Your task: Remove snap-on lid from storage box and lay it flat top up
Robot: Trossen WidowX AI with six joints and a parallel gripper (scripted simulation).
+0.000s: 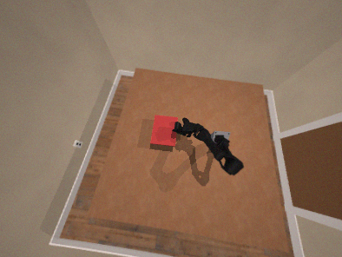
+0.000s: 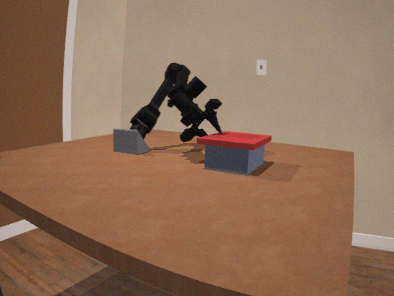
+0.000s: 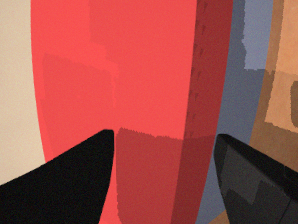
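Now: the red lid 100 mm ahead of my hand, 10 mm to the right of it and 20 mm below it. Round my hand: blue-grey storage box 100 mm ahead, 10 mm to the right, 60 mm below.
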